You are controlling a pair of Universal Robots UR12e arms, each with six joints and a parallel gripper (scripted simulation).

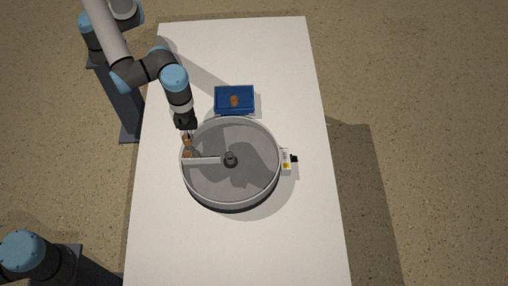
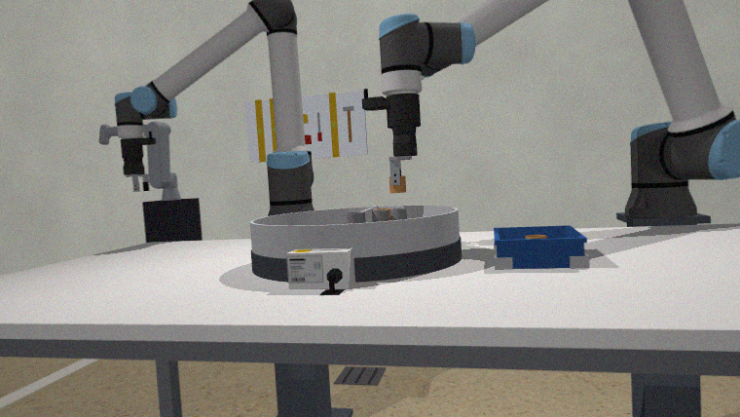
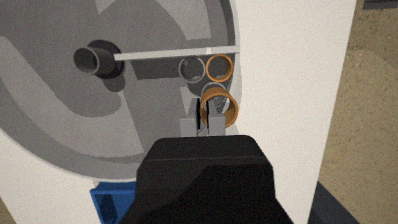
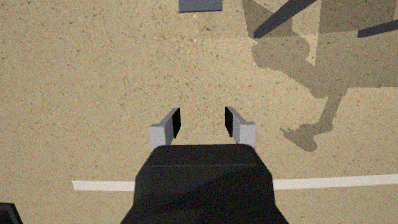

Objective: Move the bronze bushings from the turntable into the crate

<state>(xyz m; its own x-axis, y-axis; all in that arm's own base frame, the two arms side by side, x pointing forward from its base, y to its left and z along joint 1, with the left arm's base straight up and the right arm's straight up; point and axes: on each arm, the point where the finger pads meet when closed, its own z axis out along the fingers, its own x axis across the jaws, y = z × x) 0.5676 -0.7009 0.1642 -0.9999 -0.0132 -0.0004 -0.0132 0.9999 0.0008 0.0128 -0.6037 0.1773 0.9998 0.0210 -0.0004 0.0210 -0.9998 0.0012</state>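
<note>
The blue crate is 17 cm ahead of my left hand, 29 cm to the left of it and 14 cm below it.
</note>
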